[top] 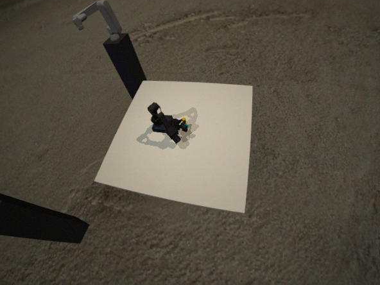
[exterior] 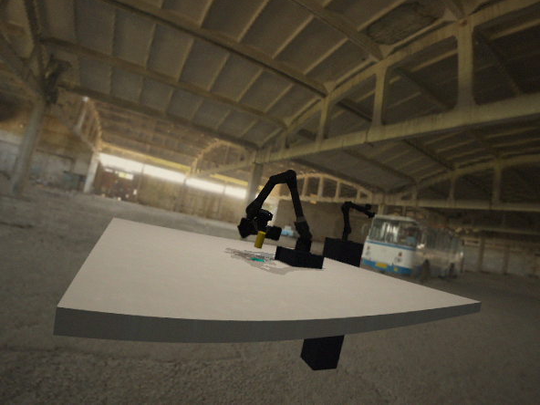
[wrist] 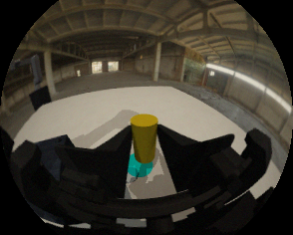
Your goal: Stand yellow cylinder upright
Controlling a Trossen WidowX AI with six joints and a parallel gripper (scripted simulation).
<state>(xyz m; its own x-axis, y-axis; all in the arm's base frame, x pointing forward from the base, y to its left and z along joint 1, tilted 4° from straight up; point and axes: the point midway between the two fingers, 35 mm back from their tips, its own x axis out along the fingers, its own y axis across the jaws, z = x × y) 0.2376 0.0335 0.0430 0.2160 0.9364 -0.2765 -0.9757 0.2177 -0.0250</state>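
Now: gripper tip 2 cm above the yellow tall cylinder. Also, from my gripper tip: cyan circle 11 cm below.
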